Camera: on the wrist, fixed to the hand. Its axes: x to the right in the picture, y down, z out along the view.
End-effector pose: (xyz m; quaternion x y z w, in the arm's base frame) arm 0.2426 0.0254 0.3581 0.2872 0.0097 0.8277 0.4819
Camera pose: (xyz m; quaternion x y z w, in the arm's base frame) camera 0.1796 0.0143 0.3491 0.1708 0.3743 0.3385 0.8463
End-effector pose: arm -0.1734 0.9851 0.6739 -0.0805 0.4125 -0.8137 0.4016
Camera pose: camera -0.1652 0.9812 0.6099 0.1622 -0.1865 0.9315 0.2670
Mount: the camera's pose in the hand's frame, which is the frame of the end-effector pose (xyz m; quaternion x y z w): 0.0102 0.0532 -0.0352 0.1458 0.1280 -0.6432 0.7407
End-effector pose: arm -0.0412 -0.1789 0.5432 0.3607 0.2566 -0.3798 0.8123
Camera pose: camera 0.0024 -0.1318 0.5356 0.2692 0.4707 -0.7950 0.2719
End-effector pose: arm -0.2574 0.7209 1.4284 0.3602 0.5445 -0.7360 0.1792
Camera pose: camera -0.2176 0.7367 1.3800 -0.0369 -0.5506 0.6937 0.4629
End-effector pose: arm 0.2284 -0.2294 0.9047 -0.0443 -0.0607 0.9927 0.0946
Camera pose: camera 0.2122 -0.2753 0.8623 -0.1070 0.0834 0.6776 0.7228
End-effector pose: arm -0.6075 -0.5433 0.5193 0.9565 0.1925 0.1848 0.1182
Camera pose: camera -0.5955 -0.5814 0.5701 0.5782 0.7999 0.1552 0.0423
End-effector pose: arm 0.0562 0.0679 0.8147 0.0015 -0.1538 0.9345 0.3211
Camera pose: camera 0.0195 0.0445 0.7670 0.0272 0.0644 0.5083 0.8584
